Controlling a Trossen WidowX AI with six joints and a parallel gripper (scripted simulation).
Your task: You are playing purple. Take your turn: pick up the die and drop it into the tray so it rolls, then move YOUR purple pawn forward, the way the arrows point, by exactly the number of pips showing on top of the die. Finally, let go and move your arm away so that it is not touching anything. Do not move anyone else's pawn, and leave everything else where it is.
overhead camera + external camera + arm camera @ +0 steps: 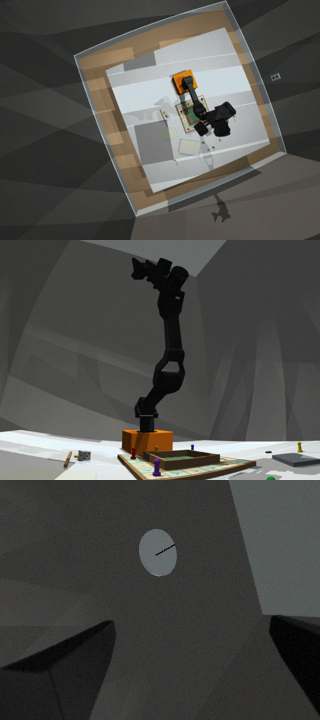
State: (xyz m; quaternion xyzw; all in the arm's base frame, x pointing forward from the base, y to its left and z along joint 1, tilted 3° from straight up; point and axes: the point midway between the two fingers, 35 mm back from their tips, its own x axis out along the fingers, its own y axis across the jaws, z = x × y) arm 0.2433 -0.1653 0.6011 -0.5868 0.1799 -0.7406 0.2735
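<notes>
Now: gripper tip 120 mm past the grey die, 50 mm to the left of it and 690 mm above it. Round my gripper tip: purple pawn 100 mm ahead, 40 mm to the left, 670 mm below; red pawn 70 mm behind, 80 mm to the left, 670 mm below; orange pawn 100 mm behind, 170 mm to the left, 670 mm below.
</notes>
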